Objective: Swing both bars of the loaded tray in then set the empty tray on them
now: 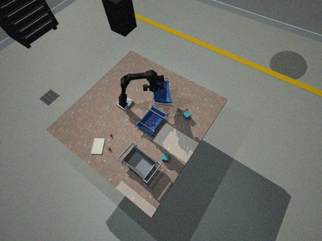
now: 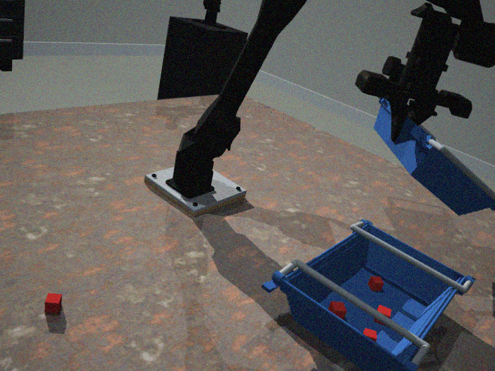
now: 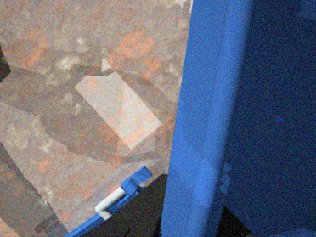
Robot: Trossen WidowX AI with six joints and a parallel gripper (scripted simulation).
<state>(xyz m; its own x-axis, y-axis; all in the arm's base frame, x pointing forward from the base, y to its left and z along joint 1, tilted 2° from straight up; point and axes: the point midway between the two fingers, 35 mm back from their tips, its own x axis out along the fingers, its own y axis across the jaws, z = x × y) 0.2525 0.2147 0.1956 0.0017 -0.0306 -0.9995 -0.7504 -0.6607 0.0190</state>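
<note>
The blue tray lies 60 mm ahead of my gripper tip and 50 mm to the left of it. Round my gripper tip: white slab (160 mm behind, 680 mm to the right, 180 mm below).
</note>
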